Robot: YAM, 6 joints.
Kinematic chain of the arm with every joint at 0, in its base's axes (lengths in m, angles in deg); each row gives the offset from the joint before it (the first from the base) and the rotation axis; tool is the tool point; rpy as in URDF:
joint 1: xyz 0 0 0.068 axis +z
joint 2: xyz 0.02 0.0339 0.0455 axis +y
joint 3: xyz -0.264 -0.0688 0 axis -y
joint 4: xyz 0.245 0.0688 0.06 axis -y
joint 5: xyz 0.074 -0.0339 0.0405 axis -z
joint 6: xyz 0.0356 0 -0.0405 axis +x
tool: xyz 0 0 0 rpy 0 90 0
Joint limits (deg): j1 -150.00..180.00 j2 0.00..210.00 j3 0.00..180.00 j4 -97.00..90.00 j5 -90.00..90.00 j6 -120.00..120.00
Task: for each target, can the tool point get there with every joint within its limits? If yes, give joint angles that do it. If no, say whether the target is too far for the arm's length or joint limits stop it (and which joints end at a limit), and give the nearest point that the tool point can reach.
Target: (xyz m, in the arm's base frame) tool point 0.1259 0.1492 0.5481
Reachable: yes | joints 49.58 61.75 81.86 13.99 -1.50 38.42
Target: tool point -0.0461 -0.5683 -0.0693
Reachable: yes | joints -93.72 175.59 134.91 -14.45 14.91 71.57
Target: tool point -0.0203 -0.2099 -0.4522
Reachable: no: joint limits stop it (at a limit: joint 2) | nearest point -0.0209 -0.2162 -0.3790 | short by 0.073 m
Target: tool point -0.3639 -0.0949 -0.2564
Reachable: no: joint limits stop it (at a limit: joint 1) | nearest point -0.3639 -0.0356 -0.2564 | short by 0.059 m
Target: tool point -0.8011 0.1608 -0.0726
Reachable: no: too far | nearest point -0.6171 0.1239 -0.0288 | short by 0.193 m
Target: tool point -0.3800 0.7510 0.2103
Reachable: no: too far | nearest point -0.2896 0.5724 0.1867 | short by 0.202 m
